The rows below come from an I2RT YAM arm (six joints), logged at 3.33 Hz.
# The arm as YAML. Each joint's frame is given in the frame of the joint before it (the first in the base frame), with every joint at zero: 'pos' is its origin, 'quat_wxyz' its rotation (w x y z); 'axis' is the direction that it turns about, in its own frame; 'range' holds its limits. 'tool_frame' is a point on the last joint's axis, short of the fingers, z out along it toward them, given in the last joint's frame.
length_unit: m
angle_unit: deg
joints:
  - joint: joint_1
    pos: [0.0, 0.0, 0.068]
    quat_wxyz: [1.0, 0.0, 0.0, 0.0]
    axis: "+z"
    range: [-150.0, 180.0]
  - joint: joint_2
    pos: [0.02, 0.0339, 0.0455]
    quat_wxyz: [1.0, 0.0, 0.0, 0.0]
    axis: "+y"
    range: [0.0, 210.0]
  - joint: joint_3
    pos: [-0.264, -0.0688, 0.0]
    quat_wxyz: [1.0, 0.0, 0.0, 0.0]
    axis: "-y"
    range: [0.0, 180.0]
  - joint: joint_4
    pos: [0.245, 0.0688, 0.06]
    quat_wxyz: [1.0, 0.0, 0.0, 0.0]
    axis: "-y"
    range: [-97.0, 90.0]
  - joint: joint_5
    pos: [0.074, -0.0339, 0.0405]
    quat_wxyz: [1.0, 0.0, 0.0, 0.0]
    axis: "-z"
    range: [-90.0, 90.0]
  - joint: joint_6
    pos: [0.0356, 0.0, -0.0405]
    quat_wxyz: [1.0, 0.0, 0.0, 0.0]
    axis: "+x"
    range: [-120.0, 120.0]
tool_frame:
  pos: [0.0, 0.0, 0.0]
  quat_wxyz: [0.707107, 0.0, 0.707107, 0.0]
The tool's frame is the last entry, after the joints.
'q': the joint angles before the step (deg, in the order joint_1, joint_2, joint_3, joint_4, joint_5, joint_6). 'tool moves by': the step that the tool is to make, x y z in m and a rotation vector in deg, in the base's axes. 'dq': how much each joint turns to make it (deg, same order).
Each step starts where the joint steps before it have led.
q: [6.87 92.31 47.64 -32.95 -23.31 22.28]
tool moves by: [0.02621 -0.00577 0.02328 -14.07 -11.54 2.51]
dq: [-0.11 -0.22 5.31 2.32 13.99 -7.08]
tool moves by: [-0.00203 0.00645 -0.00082 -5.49 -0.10 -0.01]
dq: [1.99 0.00 0.00 -0.63 5.81 0.02]
